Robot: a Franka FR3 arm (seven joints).
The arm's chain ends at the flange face. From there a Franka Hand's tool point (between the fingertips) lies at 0.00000 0.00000 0.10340 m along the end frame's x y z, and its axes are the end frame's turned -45 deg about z.
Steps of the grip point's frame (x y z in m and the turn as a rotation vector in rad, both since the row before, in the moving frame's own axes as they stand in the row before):
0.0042, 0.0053, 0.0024, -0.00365, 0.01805, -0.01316
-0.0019, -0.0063, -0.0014, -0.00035, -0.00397, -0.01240
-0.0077, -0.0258, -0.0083, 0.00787, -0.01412, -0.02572
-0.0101, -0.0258, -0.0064, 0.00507, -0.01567, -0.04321
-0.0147, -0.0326, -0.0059, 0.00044, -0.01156, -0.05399
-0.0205, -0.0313, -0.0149, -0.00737, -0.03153, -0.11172
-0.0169, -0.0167, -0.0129, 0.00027, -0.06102, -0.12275
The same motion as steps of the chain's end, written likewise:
0.0051, 0.0018, 0.0024, 0.01018, 0.01534, -0.01316
-0.0055, -0.0034, -0.0014, -0.00305, -0.00256, -0.01240
-0.0221, -0.0133, -0.0083, -0.00442, -0.01555, -0.02572
-0.0239, -0.0119, -0.0064, -0.00750, -0.01467, -0.04321
-0.0326, -0.0135, -0.0059, -0.00786, -0.00849, -0.05399
-0.0350, -0.0106, -0.0148, -0.02751, -0.01708, -0.11172
-0.0196, -0.0046, -0.0127, -0.04296, -0.04334, -0.12275

